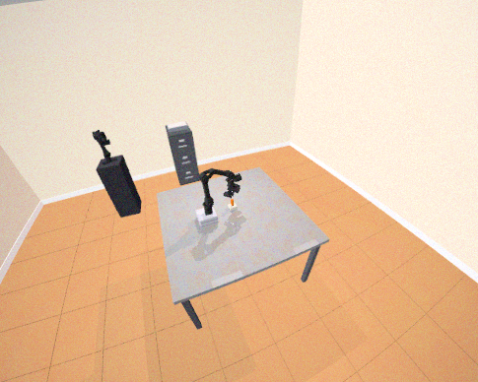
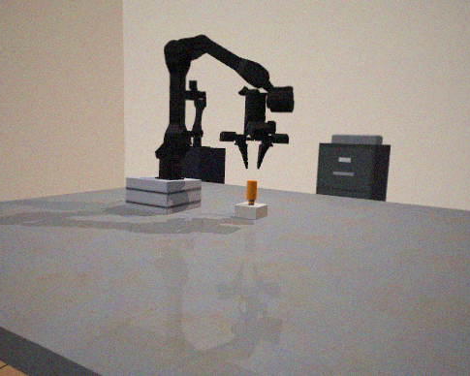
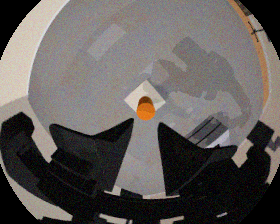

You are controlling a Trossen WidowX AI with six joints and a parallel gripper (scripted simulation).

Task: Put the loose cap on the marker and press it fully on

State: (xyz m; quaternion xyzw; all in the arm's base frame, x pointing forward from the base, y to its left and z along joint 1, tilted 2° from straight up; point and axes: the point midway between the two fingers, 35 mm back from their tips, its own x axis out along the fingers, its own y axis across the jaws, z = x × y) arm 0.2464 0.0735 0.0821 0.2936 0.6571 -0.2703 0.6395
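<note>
Right now the orange cap is 6 cm below my gripper tip. Round my gripper tip: white holder block (12 cm below).
</note>
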